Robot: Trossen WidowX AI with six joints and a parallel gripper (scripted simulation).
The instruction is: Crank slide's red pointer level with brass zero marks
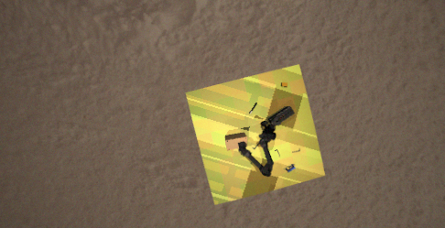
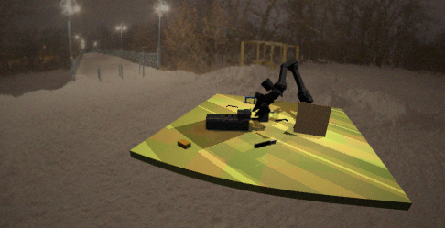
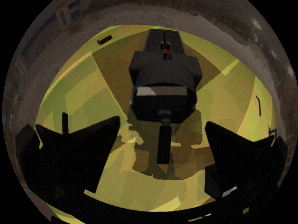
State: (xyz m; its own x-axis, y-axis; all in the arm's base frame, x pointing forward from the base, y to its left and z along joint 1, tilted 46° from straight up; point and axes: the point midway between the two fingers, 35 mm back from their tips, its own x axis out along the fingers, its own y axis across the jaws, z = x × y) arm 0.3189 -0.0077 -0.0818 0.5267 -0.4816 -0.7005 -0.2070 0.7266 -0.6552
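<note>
Right now my gripper tip is 40 mm above the crank handle, 20 mm past it and 10 mm to the left of it. From my gripper tip the other things lie so: black stick (210 mm to the left, 100 mm behind, 90 mm below); red pointer (130 mm ahead, 20 mm to the left, 20 mm below); grey block (140 mm to the right, 70 mm behind, 60 mm below).
</note>
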